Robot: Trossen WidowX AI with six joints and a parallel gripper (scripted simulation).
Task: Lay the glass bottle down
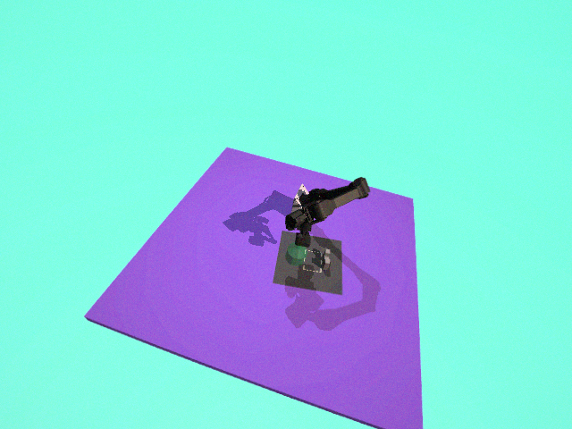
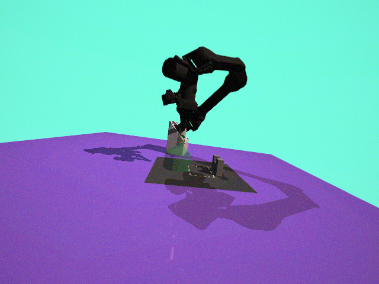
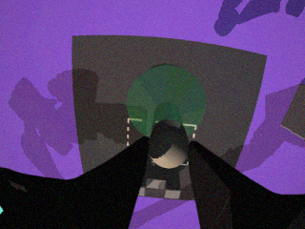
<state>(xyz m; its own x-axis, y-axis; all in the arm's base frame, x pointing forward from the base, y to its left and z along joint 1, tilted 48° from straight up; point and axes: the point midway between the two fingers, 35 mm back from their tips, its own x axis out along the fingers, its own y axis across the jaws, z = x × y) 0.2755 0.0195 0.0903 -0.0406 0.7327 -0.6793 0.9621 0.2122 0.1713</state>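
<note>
The green glass bottle is 5 cm below my gripper tip. From my gripper tip the other things lie so: dark grey mat 14 cm below, 7 cm to the left, 2 cm behind.
</note>
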